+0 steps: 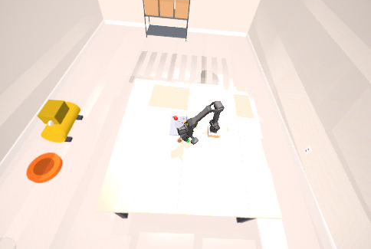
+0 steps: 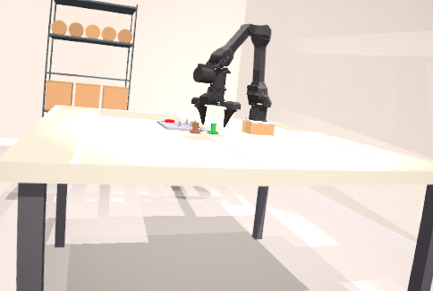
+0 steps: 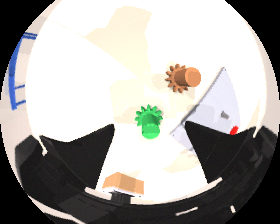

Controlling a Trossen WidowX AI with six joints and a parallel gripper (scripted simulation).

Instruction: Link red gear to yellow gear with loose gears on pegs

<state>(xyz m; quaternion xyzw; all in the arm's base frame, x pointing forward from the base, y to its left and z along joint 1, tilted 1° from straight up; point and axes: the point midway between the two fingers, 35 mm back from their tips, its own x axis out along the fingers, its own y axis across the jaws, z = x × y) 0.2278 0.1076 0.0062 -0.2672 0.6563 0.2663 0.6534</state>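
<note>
Now: the green gear 10 mm below my gripper tip. Round my gripper tip: yellow gear 30 mm ahead, 190 mm to the right, 10 mm below; then red gear 130 mm ahead, 220 mm to the right, 10 mm below; then brown gear 70 mm ahead, 10 mm to the left, 10 mm below.
</note>
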